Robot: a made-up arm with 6 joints.
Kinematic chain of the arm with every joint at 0, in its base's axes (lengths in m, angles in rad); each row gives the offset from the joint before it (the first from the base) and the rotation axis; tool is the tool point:
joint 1: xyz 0 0 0.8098 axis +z
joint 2: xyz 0.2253 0 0 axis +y
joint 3: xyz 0 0 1.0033 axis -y
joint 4: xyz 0 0 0.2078 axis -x
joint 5: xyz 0.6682 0 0 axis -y
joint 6: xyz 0.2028 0 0 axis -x
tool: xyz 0 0 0
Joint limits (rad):
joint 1: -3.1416..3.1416
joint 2: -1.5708..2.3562
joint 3: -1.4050..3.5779
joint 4: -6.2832..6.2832
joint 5: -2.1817..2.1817
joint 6: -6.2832..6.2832
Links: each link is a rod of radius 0.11 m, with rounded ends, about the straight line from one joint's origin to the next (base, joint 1, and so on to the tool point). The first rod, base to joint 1, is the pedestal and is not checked.
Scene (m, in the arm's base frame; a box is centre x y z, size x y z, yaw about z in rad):
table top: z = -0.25
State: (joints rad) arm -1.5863 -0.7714 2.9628 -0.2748 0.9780 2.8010
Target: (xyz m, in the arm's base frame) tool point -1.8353 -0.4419 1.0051
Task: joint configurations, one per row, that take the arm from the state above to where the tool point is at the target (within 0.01 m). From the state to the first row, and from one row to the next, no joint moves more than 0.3 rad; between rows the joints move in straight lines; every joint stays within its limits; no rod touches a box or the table.
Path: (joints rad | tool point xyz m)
1: -1.7281 -0.4779 2.8613 -0.2996 0.9802 2.8010 | 0.0965 0.9260 1.1858
2: -1.8698 -0.1845 2.7598 -0.3243 0.9823 2.8010 | 0.1832 0.7770 1.5886
3: -2.0116 0.1090 2.6582 -0.3491 0.9845 2.8010 | 0.1686 0.4928 1.9388
4: -2.1534 0.4024 2.5567 -0.3738 0.9867 2.8010 | 0.0125 0.1312 2.1827
5: -2.2951 0.6959 2.4552 -0.3986 0.9888 2.8010 | -0.2910 -0.2297 2.2775
6: -2.4369 0.9893 2.3537 -0.4233 0.9910 2.8010 | -0.7069 -0.5096 2.1979
7: -2.5787 1.2828 2.2522 -0.4481 0.9932 2.8010 | -1.1644 -0.6477 1.9412
8: -2.7205 1.5762 2.1507 -0.4728 0.9953 2.8010 | -1.5712 -0.6188 1.5291
9: -2.8622 1.8697 2.0491 -0.4976 0.9975 2.8010 | -1.8353 -0.4419 1.0050

